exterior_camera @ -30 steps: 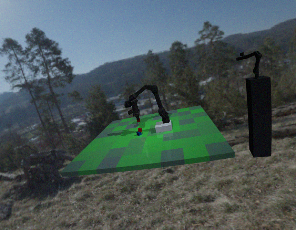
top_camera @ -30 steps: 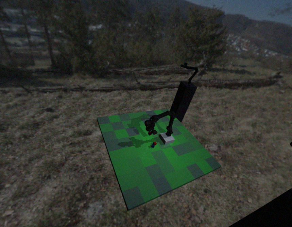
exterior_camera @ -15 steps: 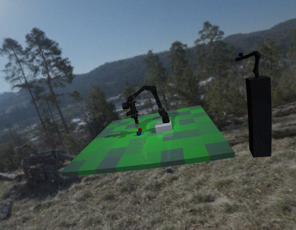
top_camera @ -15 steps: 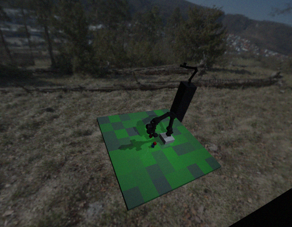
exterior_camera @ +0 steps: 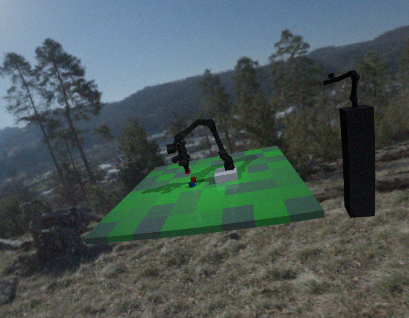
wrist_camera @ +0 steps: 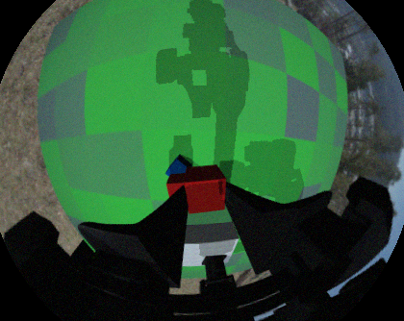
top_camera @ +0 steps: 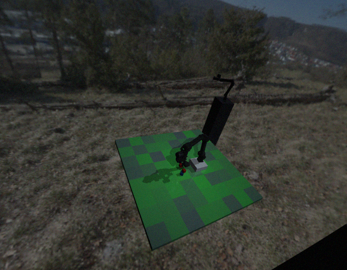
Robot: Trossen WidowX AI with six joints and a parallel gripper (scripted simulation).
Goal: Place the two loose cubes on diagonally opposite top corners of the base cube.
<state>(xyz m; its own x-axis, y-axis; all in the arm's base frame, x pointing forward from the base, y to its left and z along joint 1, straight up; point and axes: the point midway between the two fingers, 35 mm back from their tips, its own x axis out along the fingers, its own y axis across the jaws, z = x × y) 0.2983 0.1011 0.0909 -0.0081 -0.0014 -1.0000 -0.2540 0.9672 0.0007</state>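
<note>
The blue cube lies 10 cm below my gripper tip, 3 cm to the left of it and 3 cm behind it. From my gripper tip the other things lie so: red cube: right at my gripper tip.
</note>
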